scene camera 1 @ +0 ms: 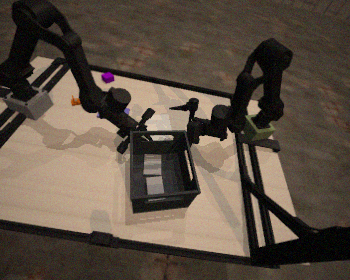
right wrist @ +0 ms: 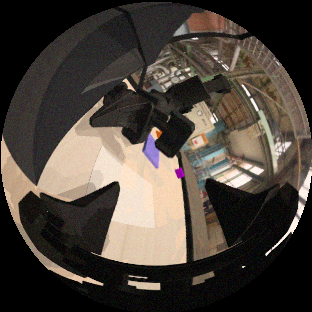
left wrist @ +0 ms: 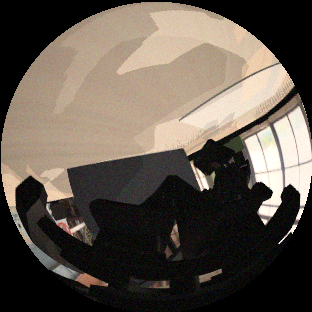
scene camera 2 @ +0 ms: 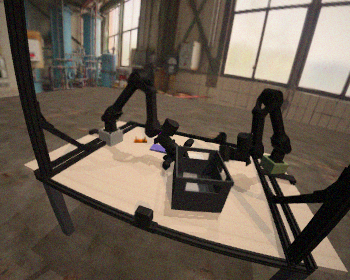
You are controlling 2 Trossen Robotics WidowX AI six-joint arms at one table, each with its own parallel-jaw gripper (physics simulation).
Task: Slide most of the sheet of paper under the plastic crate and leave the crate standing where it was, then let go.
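The black plastic crate (scene camera 1: 165, 204) (scene camera 2: 196, 200) stands in the middle of the table. Its wall fills the foreground in the left wrist view (left wrist: 122, 177) and the upper left of the right wrist view (right wrist: 57, 87). The pale sheet of paper (scene camera 1: 161, 120) (scene camera 2: 199, 155) (left wrist: 232, 107) (right wrist: 125, 197) lies flat on the table just behind the crate, with its near edge at the crate's back wall. My left gripper (scene camera 1: 145, 134) (scene camera 2: 174, 152) is shut, with nothing between its fingers, and presses at the crate's back left corner. My right gripper (scene camera 1: 180, 123) (scene camera 2: 219, 147) (right wrist: 163, 185) is open and empty, just behind the crate's back right corner.
A violet flat block (scene camera 1: 126, 111) (scene camera 2: 158, 148) (right wrist: 151, 151) lies behind my left arm. An orange piece (scene camera 1: 75, 101) (scene camera 2: 140, 140) and a purple cube (scene camera 1: 108, 77) (right wrist: 179, 172) lie at the back left. The grey (scene camera 2: 110, 136) and green (scene camera 1: 257, 130) arm bases stand at the table's sides.
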